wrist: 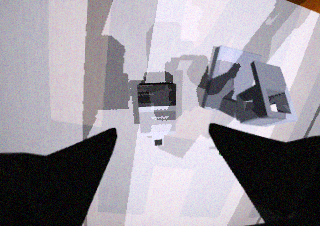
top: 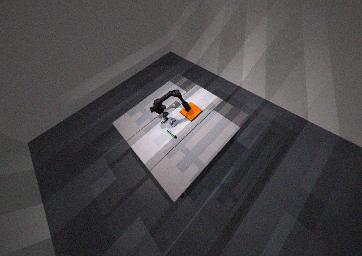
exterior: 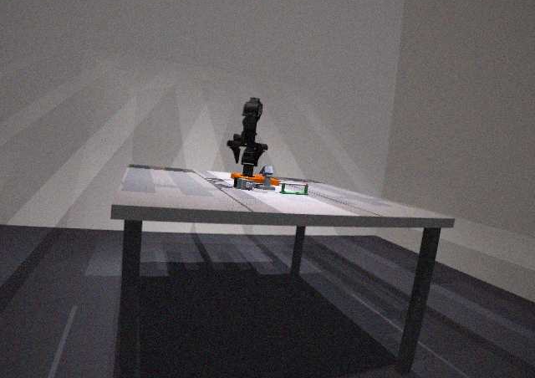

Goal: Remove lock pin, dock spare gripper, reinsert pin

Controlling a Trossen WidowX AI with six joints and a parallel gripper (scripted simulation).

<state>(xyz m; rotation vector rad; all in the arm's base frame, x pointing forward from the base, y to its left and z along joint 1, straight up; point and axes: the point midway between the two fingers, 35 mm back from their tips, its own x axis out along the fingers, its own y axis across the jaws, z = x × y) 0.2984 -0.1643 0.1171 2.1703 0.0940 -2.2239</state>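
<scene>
The spare gripper lies 20 mm ahead of my gripper tip and 90 mm below it. The rest, counted from my gripper tip: grey mount socket 30 mm behind, 130 mm to the left, 60 mm below; green cradle 110 mm ahead, 210 mm to the left, 90 mm below.
</scene>
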